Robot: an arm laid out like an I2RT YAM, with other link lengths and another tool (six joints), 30 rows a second.
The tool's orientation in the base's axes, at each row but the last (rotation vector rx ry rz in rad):
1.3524, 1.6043, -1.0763
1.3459, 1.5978, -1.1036
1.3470, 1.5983, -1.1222
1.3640, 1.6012, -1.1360
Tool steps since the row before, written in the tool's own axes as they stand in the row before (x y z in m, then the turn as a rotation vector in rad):
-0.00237, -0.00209, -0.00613, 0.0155, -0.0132, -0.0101
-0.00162, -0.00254, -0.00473, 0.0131, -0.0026, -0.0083
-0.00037, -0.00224, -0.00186, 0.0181, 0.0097, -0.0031
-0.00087, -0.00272, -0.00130, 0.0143, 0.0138, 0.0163
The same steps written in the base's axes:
-0.00192, 0.00474, 0.00462, -0.0157, 0.0137, -0.0092
-0.00235, 0.00373, 0.00346, -0.0048, 0.0120, -0.0090
-0.00216, 0.00149, 0.00131, 0.0066, 0.0095, -0.0173
-0.00252, 0.00080, 0.00169, 0.0110, -0.0099, -0.0210

